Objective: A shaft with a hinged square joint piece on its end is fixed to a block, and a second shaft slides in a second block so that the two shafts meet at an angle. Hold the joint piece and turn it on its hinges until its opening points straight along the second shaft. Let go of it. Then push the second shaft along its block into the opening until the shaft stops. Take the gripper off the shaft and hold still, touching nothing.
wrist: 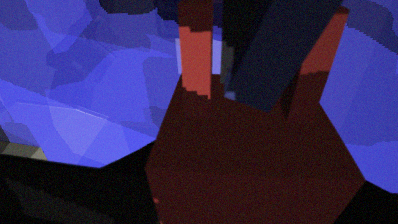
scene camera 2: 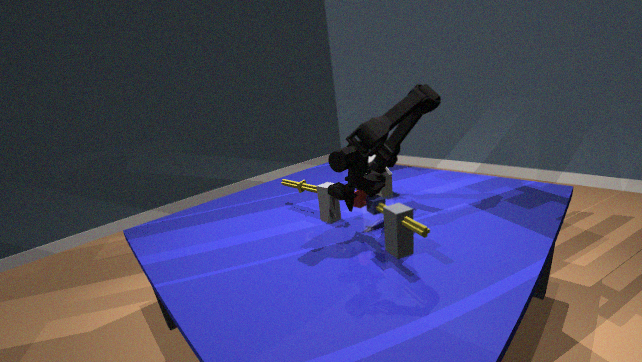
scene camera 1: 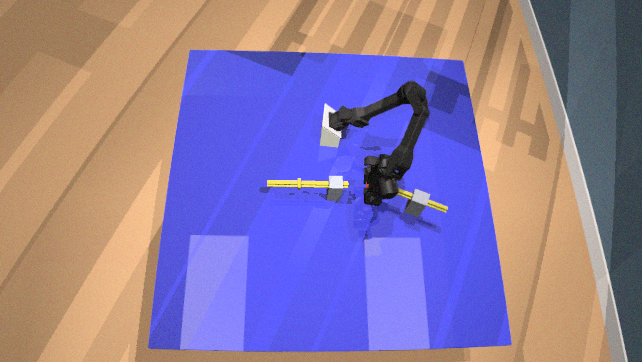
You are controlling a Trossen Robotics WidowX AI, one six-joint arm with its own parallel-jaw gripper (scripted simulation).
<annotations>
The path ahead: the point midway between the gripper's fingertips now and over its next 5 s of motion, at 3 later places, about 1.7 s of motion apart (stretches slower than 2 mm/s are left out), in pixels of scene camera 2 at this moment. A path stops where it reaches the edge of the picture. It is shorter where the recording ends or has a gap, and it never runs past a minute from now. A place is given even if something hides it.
My gripper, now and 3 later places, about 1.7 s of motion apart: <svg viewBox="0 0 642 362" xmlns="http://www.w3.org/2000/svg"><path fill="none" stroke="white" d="M355 208L352 179L319 164L299 180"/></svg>
</annotations>
